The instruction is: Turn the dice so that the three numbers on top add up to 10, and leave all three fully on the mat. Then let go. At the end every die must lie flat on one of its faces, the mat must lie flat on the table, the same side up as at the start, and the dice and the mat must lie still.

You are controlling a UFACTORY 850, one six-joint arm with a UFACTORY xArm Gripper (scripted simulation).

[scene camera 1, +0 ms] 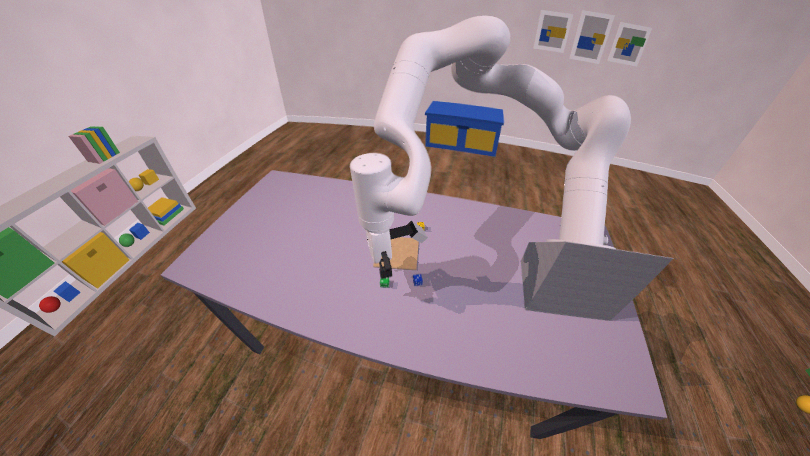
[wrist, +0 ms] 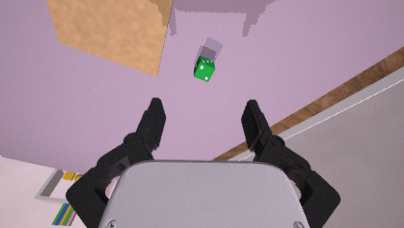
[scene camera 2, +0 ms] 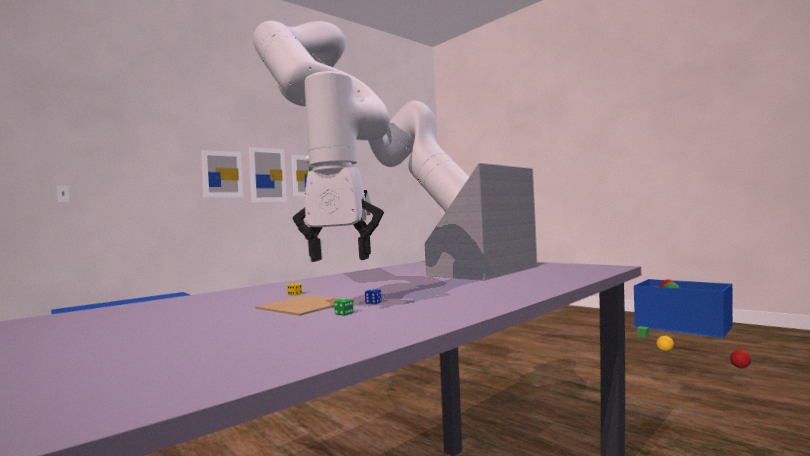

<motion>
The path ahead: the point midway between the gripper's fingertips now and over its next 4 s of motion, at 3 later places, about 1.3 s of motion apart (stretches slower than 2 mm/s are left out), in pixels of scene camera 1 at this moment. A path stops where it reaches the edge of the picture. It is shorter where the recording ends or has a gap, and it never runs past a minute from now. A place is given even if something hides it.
The gripper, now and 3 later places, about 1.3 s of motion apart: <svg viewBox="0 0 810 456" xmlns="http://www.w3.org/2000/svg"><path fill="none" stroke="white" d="M382 264L383 268L384 277L384 283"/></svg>
</motion>
